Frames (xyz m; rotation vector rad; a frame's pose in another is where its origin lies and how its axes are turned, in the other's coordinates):
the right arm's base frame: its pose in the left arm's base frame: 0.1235 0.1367 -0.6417 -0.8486 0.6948 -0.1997
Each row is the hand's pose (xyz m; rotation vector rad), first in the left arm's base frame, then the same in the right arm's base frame.
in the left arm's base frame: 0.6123 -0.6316 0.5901 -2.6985 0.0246 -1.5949
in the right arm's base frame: 0.1060 -1.4753 0.3983 -1.4219 0.3258 -1.8011
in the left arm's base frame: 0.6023 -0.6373 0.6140 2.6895 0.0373 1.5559
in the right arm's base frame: 0.0893 -1.4959 0.3994 -1.4704 0.2941 -1.8322
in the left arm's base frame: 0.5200 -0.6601 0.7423 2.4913 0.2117 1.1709
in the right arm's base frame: -0.0259 -1.5980 0.3917 -1.9001 0.2285 -1.9281
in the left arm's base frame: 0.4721 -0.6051 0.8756 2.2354 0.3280 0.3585
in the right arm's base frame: -0.1504 -1.6562 0.4565 2.6700 0.0033 1.5672
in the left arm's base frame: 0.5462 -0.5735 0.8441 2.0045 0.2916 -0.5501
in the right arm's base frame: -0.0920 -1.6197 0.5088 2.7770 0.3103 0.5051
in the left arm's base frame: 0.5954 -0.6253 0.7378 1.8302 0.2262 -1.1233
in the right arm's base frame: 0.0191 -1.5796 0.4592 2.7417 0.5061 -0.1730
